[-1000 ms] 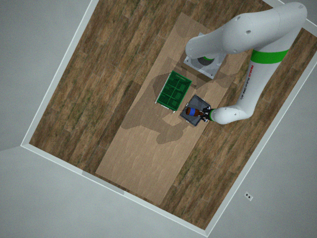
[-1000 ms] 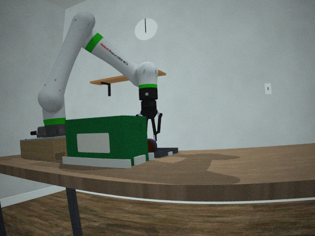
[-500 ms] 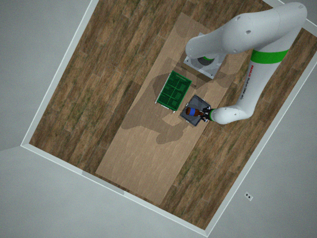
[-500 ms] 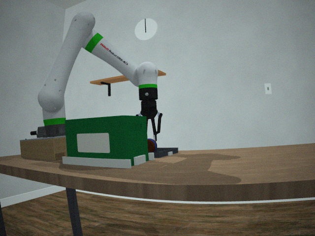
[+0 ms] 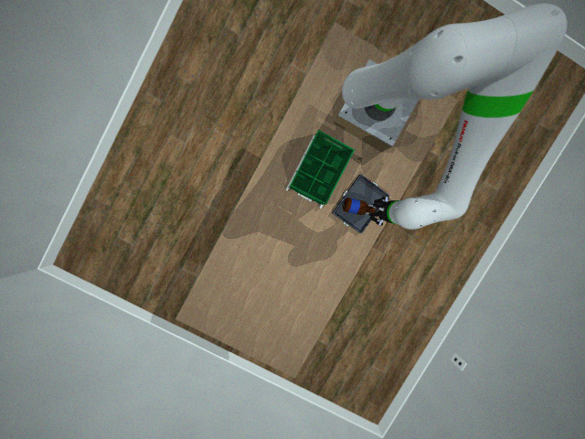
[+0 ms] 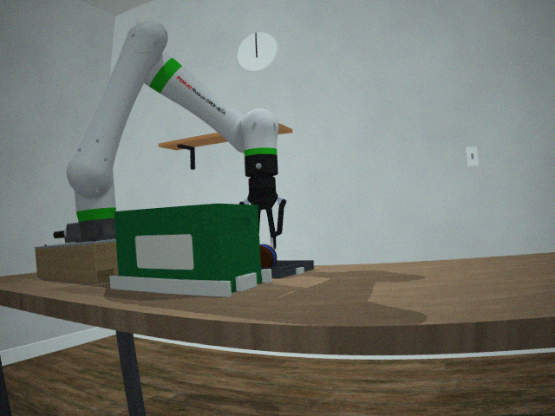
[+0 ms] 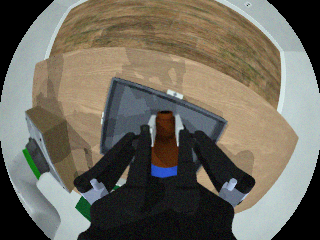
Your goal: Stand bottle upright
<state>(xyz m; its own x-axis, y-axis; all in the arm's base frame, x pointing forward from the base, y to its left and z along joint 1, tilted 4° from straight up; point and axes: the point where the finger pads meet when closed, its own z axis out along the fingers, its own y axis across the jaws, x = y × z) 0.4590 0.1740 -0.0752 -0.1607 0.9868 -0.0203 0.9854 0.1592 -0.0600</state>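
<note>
My hand is 50 mm to the left of the bottle, 20 mm above it and 10 mm short of it. From my hand the other things lie so: green crate (320 mm to the right, 80 mm behind, 20 mm above); then tray (50 mm to the right, 50 mm below, 10 mm behind).
</note>
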